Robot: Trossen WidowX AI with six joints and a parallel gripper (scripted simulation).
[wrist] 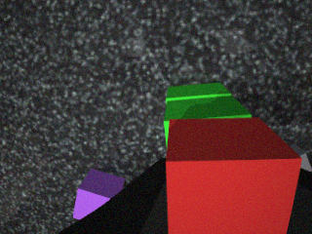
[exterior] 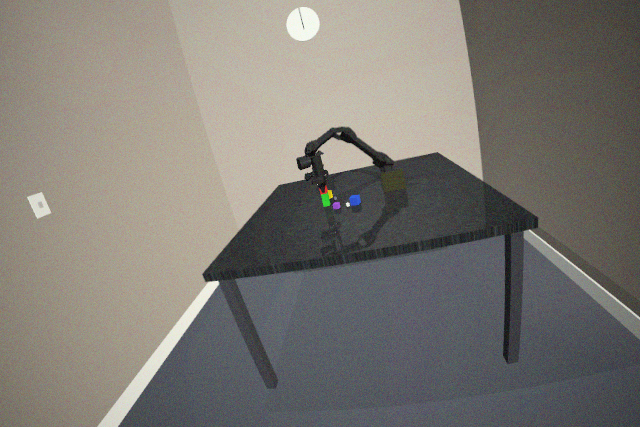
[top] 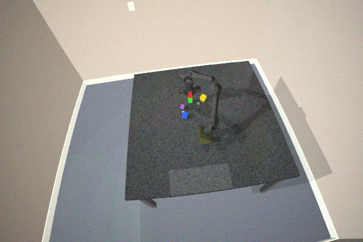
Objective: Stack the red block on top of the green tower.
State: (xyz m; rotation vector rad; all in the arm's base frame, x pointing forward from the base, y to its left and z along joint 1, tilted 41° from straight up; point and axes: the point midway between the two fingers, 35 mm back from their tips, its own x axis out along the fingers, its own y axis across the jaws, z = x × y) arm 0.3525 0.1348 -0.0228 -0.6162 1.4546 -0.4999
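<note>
The red block lies 10 mm above my gripper tip. Also, from my gripper tip: yellow block 20 mm ahead, 120 mm to the right, 60 mm below; blue block 170 mm behind, 50 mm to the left, 60 mm below; purple block 70 mm behind, 70 mm to the left, 70 mm below.
</note>
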